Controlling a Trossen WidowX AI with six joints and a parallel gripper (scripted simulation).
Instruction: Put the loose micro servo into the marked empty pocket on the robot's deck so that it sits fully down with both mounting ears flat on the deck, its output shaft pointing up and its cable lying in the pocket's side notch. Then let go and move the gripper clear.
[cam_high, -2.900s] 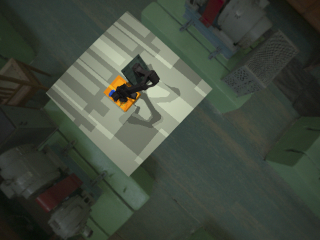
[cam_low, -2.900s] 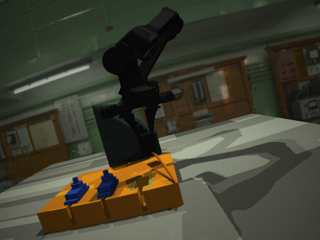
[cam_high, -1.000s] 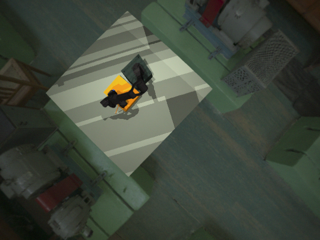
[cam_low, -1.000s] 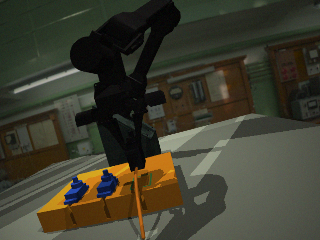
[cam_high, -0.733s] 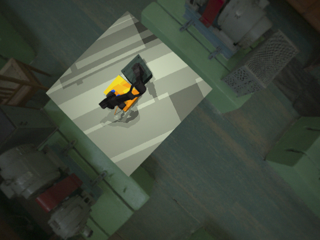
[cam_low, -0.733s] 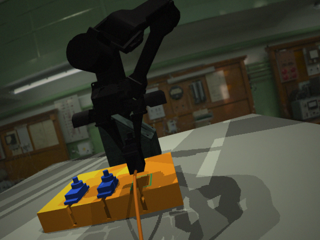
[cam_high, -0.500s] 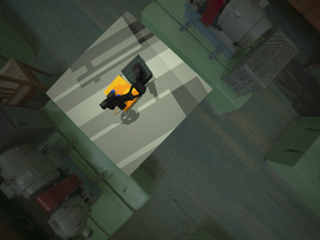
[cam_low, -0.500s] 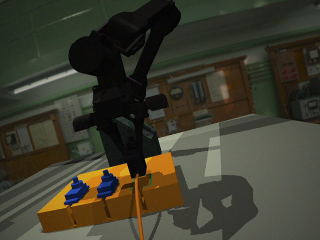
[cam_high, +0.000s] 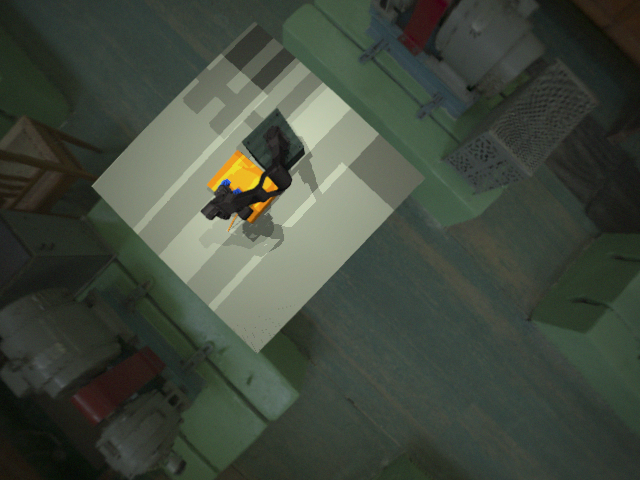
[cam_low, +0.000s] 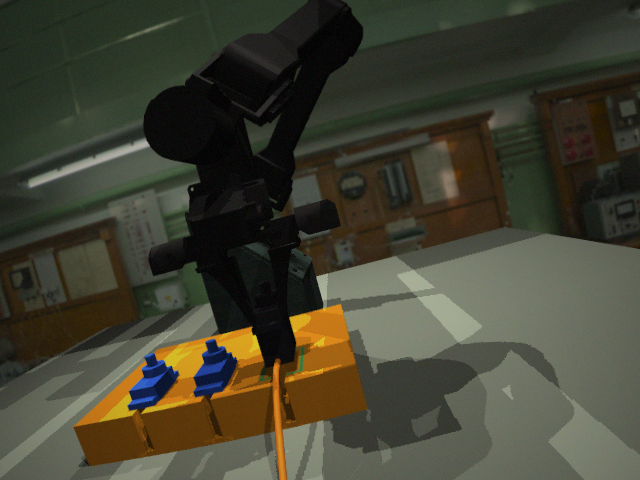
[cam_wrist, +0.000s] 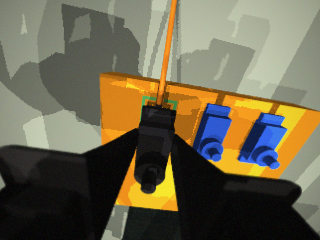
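Now: the orange deck 120 mm behind my gripper tip, 80 mm to the right of it and 80 mm below it.
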